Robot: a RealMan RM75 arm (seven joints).
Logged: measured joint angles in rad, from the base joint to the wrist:
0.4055, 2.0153, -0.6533, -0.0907, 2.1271, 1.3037, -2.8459
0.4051, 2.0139, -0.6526, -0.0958, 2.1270, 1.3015, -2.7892
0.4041, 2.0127, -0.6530, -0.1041, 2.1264, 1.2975, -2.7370
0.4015, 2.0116, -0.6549, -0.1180, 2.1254, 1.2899, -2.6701
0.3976, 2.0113, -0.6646, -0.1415, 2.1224, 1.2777, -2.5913
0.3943, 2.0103, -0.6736, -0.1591, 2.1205, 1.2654, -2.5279
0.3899, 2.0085, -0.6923, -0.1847, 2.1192, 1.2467, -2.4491
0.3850, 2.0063, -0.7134, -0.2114, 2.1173, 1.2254, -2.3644
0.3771, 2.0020, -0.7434, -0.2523, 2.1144, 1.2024, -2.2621
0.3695, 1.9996, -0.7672, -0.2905, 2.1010, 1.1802, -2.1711
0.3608, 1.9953, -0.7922, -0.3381, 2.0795, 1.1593, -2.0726
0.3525, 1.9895, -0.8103, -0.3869, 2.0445, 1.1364, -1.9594
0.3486, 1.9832, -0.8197, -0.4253, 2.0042, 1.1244, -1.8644
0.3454, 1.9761, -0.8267, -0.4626, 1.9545, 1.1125, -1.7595
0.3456, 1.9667, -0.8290, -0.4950, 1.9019, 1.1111, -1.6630
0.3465, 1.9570, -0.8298, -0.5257, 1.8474, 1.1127, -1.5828
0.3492, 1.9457, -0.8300, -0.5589, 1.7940, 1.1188, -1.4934
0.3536, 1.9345, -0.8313, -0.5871, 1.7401, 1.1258, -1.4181
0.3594, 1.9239, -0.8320, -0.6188, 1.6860, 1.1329, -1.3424
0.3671, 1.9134, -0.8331, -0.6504, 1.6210, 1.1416, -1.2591
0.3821, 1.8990, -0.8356, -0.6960, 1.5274, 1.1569, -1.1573
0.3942, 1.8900, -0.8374, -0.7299, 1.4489, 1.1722, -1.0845
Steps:
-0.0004, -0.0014, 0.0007, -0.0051, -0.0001, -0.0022, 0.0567
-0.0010, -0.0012, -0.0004, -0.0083, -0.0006, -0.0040, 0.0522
-0.0026, -0.0011, -0.0019, -0.0139, -0.0010, -0.0076, 0.0669
-0.0039, -0.0003, -0.0097, -0.0235, -0.0030, -0.0122, 0.0788
-0.0033, -0.0010, -0.0090, -0.0176, -0.0019, -0.0123, 0.0634
-0.0044, -0.0018, -0.0187, -0.0256, -0.0013, -0.0187, 0.0788
-0.0049, -0.0022, -0.0211, -0.0267, -0.0019, -0.0213, 0.0847
-0.0079, -0.0043, -0.0300, -0.0409, -0.0029, -0.0230, 0.1023
-0.0076, -0.0024, -0.0238, -0.0382, -0.0134, -0.0222, 0.0910
-0.0087, -0.0043, -0.0250, -0.0476, -0.0215, -0.0209, 0.0985
-0.0083, -0.0058, -0.0181, -0.0488, -0.0350, -0.0229, 0.1132
-0.0039, -0.0063, -0.0094, -0.0384, -0.0403, -0.0120, 0.0950
-0.0032, -0.0071, -0.0070, -0.0373, -0.0497, -0.0119, 0.1049
0.0002, -0.0094, -0.0023, -0.0324, -0.0526, -0.0014, 0.0965
0.0009, -0.0097, -0.0008, -0.0307, -0.0545, 0.0016, 0.0802
0.0027, -0.0113, -0.0002, -0.0332, -0.0534, 0.0061, 0.0894
0.0044, -0.0112, -0.0013, -0.0282, -0.0539, 0.0070, 0.0753
0.0058, -0.0106, -0.0007, -0.0317, -0.0541, 0.0071, 0.0757
0.0077, -0.0105, -0.0011, -0.0316, -0.0650, 0.0087, 0.0833
0.0150, -0.0144, -0.0025, -0.0456, -0.0936, 0.0153, 0.1018
0.0121, -0.0090, -0.0018, -0.0339, -0.0785, 0.0153, 0.0728

